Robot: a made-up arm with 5 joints. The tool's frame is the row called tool. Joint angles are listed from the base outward. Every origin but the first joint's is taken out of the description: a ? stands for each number. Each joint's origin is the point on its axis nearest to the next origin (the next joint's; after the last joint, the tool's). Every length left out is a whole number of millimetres.
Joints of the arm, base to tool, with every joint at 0 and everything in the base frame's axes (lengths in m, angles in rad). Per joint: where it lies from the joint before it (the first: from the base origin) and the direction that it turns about. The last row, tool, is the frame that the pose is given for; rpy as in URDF.
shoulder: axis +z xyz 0 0 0.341
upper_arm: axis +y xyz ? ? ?
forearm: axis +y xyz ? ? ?
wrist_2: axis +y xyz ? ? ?
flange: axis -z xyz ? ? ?
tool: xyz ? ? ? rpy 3.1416 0 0
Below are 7 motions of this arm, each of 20 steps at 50 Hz.
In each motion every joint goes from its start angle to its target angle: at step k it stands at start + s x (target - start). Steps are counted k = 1, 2, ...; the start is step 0. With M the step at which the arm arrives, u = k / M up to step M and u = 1 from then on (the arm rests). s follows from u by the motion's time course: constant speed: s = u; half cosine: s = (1 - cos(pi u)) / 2; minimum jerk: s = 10 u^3 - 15 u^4 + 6 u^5.
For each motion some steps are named. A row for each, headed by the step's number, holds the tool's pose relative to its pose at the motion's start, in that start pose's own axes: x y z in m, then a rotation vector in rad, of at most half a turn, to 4 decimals.
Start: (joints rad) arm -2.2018 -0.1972 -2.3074 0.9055 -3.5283
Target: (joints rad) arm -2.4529 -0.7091 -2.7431 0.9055 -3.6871
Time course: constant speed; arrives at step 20
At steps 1, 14, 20:
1: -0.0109 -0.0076 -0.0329 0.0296 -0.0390 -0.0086
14: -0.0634 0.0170 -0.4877 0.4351 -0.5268 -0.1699
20: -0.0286 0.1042 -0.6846 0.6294 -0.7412 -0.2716

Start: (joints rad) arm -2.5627 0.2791 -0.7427 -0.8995 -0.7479
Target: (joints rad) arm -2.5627 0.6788 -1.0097 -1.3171 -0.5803
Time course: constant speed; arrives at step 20
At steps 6, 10, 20:
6: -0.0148 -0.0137 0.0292 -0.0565 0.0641 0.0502
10: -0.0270 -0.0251 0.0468 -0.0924 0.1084 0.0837
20: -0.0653 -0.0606 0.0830 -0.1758 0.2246 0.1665

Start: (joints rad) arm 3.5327 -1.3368 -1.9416 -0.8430 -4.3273
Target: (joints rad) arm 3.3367 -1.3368 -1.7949 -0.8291 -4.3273
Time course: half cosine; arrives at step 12
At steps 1, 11, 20:
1: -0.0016 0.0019 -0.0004 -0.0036 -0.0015 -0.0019
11: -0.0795 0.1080 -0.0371 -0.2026 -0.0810 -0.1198
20: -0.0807 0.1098 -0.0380 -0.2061 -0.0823 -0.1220

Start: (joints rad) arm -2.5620 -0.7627 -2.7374 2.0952 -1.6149
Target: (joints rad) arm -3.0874 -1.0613 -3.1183 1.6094 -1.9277
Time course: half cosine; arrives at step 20
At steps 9, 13, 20:
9: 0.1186 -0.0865 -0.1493 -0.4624 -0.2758 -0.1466
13: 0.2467 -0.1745 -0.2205 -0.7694 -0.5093 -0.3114
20: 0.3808 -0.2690 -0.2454 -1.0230 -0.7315 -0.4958

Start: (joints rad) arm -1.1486 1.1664 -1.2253 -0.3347 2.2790
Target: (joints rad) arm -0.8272 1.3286 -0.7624 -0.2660 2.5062
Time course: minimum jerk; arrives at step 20
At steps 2, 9, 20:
2: 0.0006 0.0034 0.0008 -0.0052 0.0031 -0.0006
9: 0.0443 0.1541 0.0175 -0.2277 0.1691 -0.0352
20: 0.1540 0.3333 -0.0219 -0.4775 0.4912 -0.1093

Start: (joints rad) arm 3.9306 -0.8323 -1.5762 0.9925 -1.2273
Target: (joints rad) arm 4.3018 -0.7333 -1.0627 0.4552 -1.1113
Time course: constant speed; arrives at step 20
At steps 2, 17, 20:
2: 0.0008 -0.0084 0.0275 0.0196 0.0319 0.0057
17: 0.0386 -0.1319 0.1962 0.1772 0.2622 0.0392
20: 0.0499 -0.1671 0.2189 0.2108 0.3064 0.0437

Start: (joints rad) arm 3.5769 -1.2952 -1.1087 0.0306 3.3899
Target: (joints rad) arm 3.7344 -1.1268 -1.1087 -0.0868 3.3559
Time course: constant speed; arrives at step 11
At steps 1, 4, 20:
1: 0.0043 -0.0031 0.0080 -0.0085 0.0069 0.0072
4: 0.0183 -0.0112 0.0317 -0.0346 0.0276 0.0285
20: 0.0573 -0.0220 0.0843 -0.0976 0.0753 0.0765

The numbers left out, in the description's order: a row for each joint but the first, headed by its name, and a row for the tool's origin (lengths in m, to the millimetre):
upper_arm: 0 0 0
forearm: 0.077 0 0.407
wrist_2: 0.094 0 -0.415
flange: 0.079 0 -0.101
tool: 0 0 0

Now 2 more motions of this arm.
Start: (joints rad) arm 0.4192 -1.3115 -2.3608 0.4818 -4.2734
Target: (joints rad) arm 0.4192 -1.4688 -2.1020 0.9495 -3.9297
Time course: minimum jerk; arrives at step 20
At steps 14, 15, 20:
14: 0.0259 0.0551 -0.0024 -0.3991 0.2631 0.2822
15: 0.0280 0.0597 -0.0038 -0.4248 0.2863 0.3014
20: 0.0318 0.0677 -0.0066 -0.4685 0.3280 0.3343

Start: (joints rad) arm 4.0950 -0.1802 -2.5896 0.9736 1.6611
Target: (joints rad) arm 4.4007 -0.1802 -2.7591 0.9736 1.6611
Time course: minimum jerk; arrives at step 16
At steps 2, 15, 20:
2: -0.0008 -0.0006 -0.0013 0.0023 -0.0050 0.0011
15: -0.0204 -0.0353 -0.0862 0.1409 -0.3048 0.0932
20: -0.0204 -0.0354 -0.0864 0.1412 -0.3054 0.0934

